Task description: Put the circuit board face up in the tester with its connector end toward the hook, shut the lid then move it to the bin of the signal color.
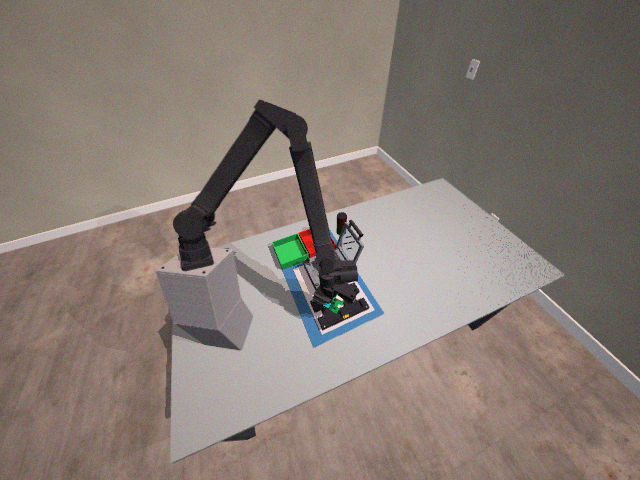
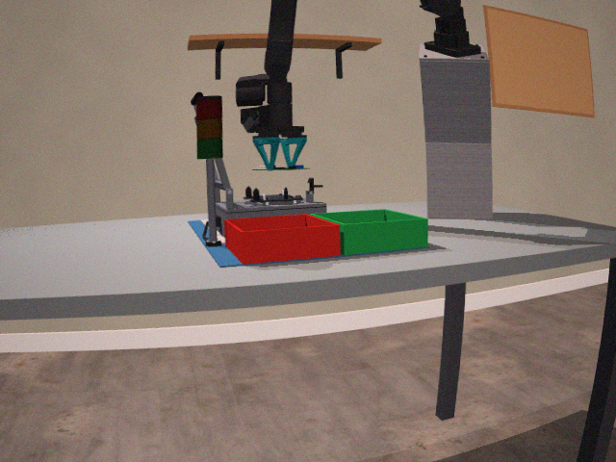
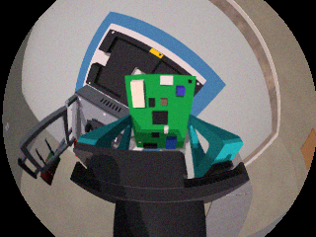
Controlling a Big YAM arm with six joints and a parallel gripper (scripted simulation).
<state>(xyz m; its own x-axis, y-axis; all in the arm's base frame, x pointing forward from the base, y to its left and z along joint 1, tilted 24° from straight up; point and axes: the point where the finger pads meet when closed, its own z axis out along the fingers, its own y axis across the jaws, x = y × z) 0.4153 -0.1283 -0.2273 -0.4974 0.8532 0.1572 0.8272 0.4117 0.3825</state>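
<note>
Right now my hand is right at the green circuit board. From my hand the other things lie so: tester lid: 19 cm ahead, 16 cm to the left, 6 cm above; then tester plate: 8 cm ahead, 17 cm to the left, 5 cm below; then latch hook: 1 cm ahead, 23 cm to the left, 3 cm below.
</note>
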